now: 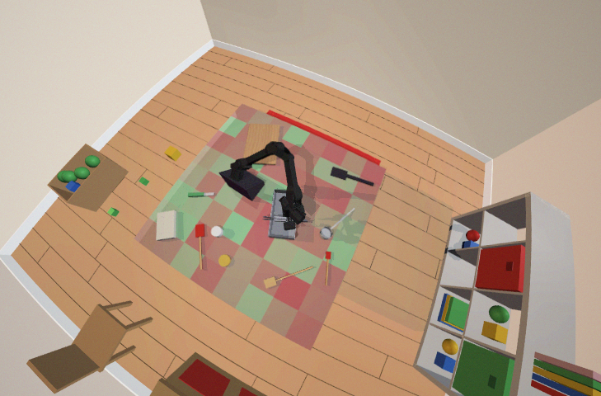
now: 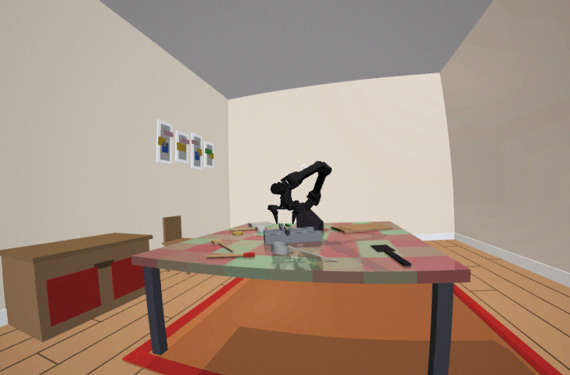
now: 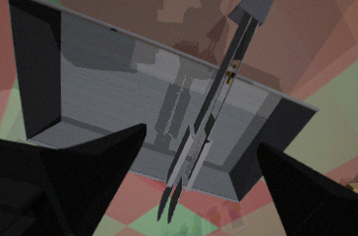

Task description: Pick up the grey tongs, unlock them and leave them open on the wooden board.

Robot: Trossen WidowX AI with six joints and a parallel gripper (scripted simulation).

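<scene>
The yellow-dark lock piece lies 50 mm ahead of my gripper tip, 10 mm to the left of it and 30 mm below it. Also, from my gripper tip: grey roasting tin 40 mm behind, 30 mm to the left, 70 mm below; then green-handled knife 600 mm behind, 80 mm to the right, 90 mm below; then black spatula 260 mm ahead, 480 mm to the left, 90 mm below.
</scene>
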